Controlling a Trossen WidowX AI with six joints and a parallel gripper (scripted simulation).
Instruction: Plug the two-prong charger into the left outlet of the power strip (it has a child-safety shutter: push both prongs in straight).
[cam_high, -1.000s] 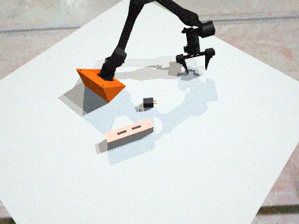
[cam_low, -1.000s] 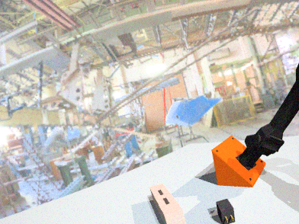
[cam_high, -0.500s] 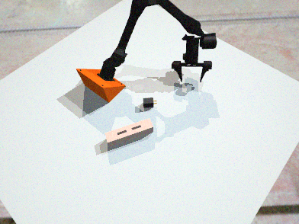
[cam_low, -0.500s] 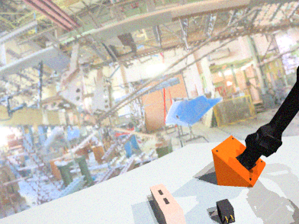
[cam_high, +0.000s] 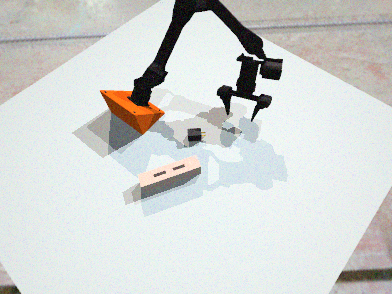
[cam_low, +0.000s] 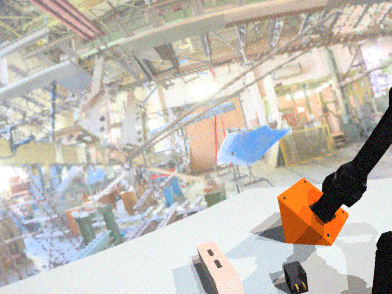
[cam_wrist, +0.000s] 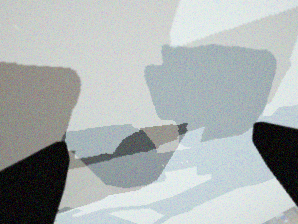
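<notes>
Now: the two-prong charger 150 mm to the right of my gripper tip, 60 mm behind it and 10 mm below it.
</notes>
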